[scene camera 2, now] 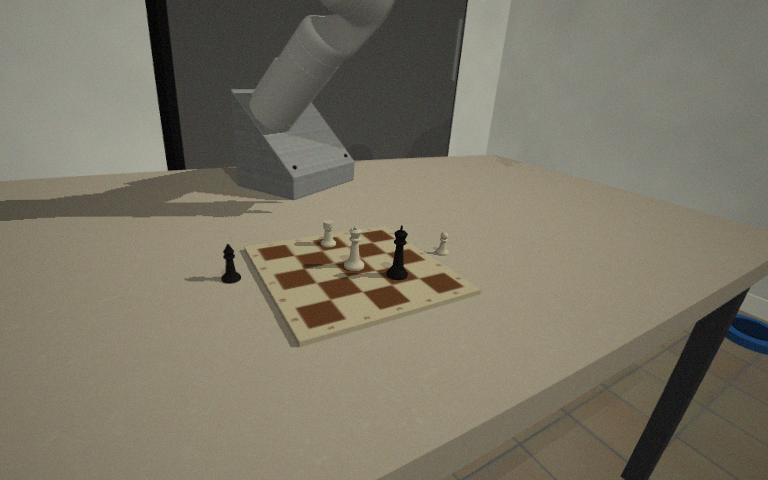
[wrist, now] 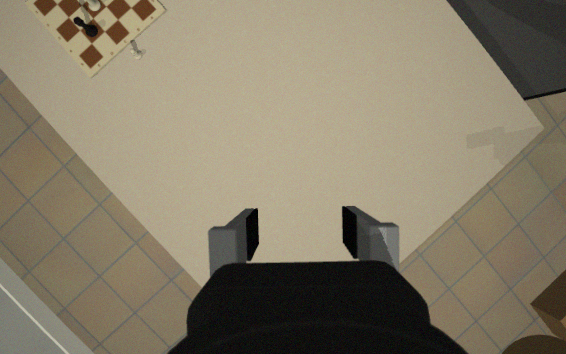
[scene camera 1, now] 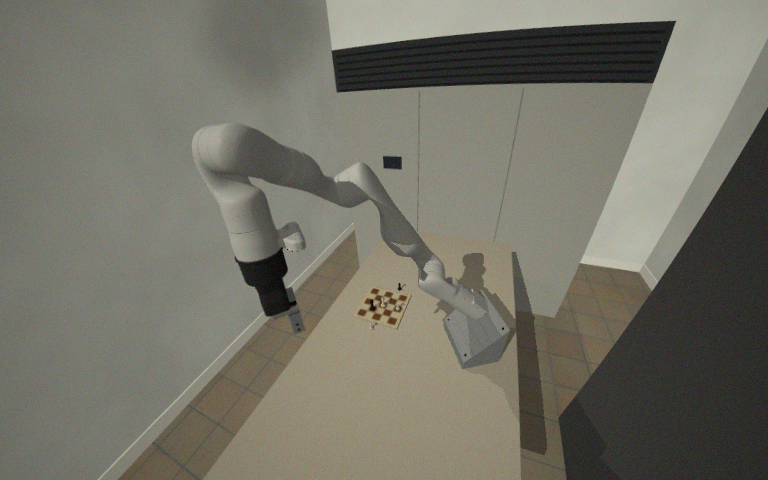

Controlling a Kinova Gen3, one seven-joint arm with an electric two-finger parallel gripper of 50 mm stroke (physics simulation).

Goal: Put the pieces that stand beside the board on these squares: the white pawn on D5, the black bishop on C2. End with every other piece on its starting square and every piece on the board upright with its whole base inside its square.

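Places are measured from the arm's base along level axes (x left, y back, z up), in millimetres.
Pixels of known places: gripper, fingertip midpoint: (wrist: 300,225) (scene camera 1: 296,322); arm's base, origin of the base link: (scene camera 2: 271,113) (scene camera 1: 476,308).
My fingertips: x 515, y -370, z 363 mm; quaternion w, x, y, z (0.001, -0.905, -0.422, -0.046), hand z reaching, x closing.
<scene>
For each thing: its middle in the pictures, then the offset to it from my fingertips. Level surfaces: height alone.
- white pawn, body centre: (scene camera 2: 443,242) (wrist: 134,52) (scene camera 1: 371,325) dx -394, dy -50, dz -492 mm
- black bishop, body centre: (scene camera 2: 229,261) (scene camera 1: 399,286) dx -673, dy -11, dz -486 mm
- black king, body centre: (scene camera 2: 399,251) (wrist: 83,25) (scene camera 1: 372,304) dx -496, dy -88, dz -470 mm
- queen, body centre: (scene camera 2: 354,246) (scene camera 1: 383,301) dx -533, dy -47, dz -475 mm
- white rook, body centre: (scene camera 2: 328,233) (scene camera 1: 397,306) dx -536, dy +27, dz -485 mm
- table top, its level: dz -508 mm
The white pawn (scene camera 1: 372,326) (scene camera 2: 443,244) (wrist: 137,51) stands upright on the table beside the board (scene camera 1: 398,325) (scene camera 2: 301,340) (wrist: 93,74). The black bishop (scene camera 1: 399,286) (scene camera 2: 229,264) stands upright on the table, off the opposite side of the board; it does not show in the wrist view. On the board stand a black king (scene camera 1: 372,306) (scene camera 2: 398,254) (wrist: 87,27), a white king or queen (scene camera 1: 383,302) (scene camera 2: 354,249) and a white rook (scene camera 1: 398,307) (scene camera 2: 327,234), all upright. My gripper (wrist: 300,225) is open and empty, high up and well away from the board and both loose pieces.
The table top (scene camera 1: 362,396) (scene camera 2: 169,396) (wrist: 300,125) carries the arm's grey base (scene camera 1: 478,333) (scene camera 2: 294,158) beyond the board. A wall (scene camera 1: 113,226) stands on the left in scene camera 1's view. A blue ring-like object (scene camera 2: 750,339) lies on the floor.
</scene>
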